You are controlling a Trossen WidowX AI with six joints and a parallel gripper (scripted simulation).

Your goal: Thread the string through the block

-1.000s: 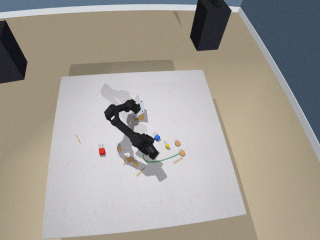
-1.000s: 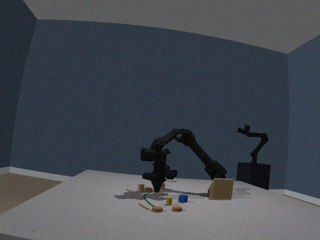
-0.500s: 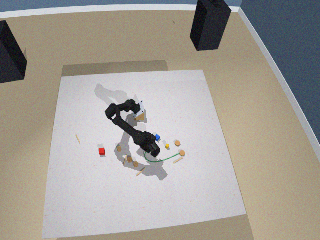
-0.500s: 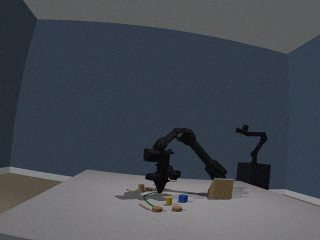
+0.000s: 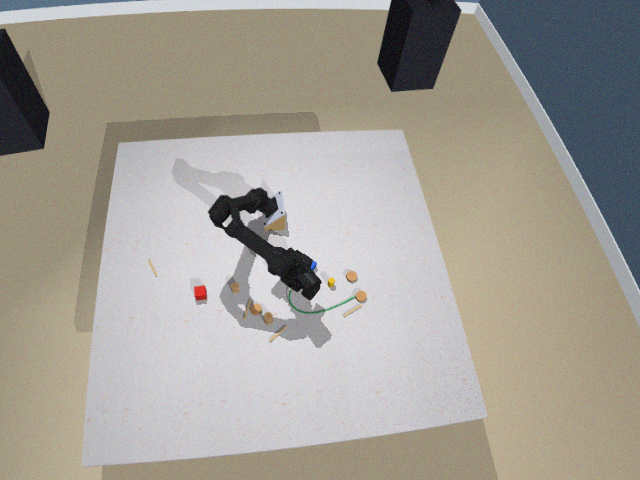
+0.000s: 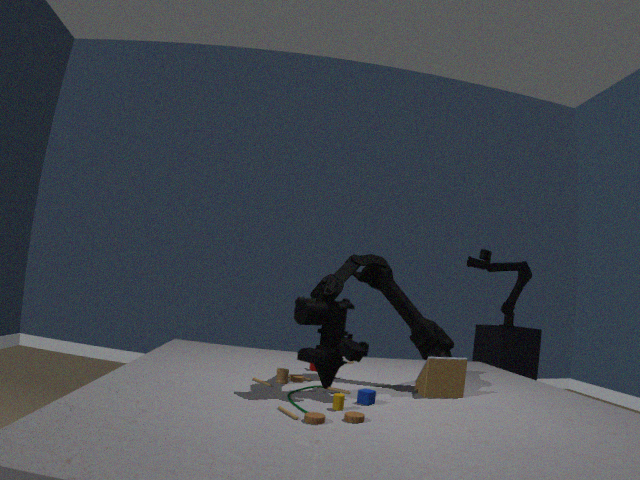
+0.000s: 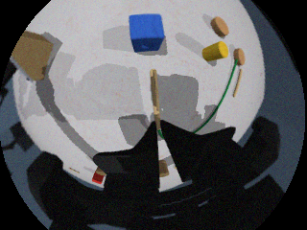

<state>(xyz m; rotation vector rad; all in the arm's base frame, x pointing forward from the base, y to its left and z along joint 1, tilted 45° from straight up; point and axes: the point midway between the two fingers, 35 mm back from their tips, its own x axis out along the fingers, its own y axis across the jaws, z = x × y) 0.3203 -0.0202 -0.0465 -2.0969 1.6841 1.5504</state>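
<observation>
The blue cube is 80 mm to the left of my gripper tip and 80 mm behind it. Also, from my gripper tip: round wooden button (240 mm to the left, 80 mm ahead, 10 mm below); then red cube (320 mm to the right, 40 mm behind); then yellow cylinder (140 mm to the left, 10 mm ahead).
</observation>
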